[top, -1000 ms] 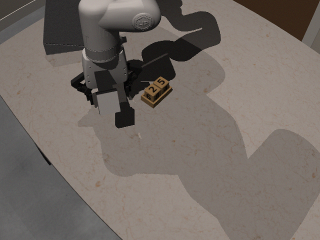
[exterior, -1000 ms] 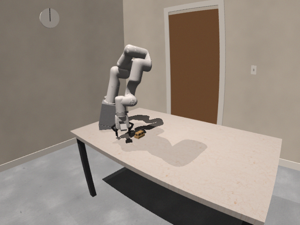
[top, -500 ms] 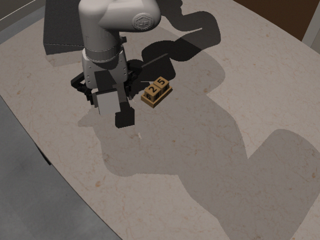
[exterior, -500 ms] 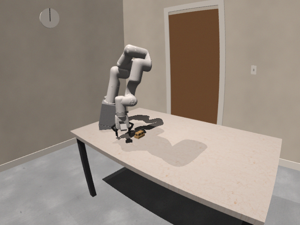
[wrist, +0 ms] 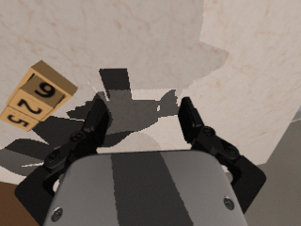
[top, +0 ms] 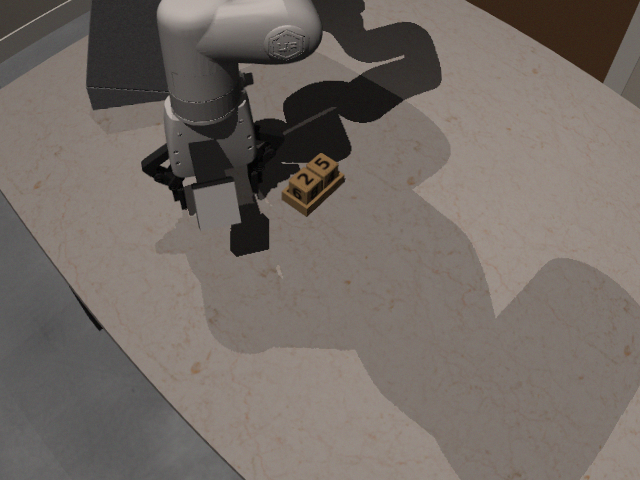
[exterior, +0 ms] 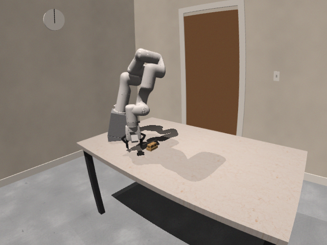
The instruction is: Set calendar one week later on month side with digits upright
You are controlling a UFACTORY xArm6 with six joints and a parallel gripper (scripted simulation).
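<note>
My gripper is now 10 cm to the right of the wooden tray, 7 cm short of it and 3 cm above it.
</note>
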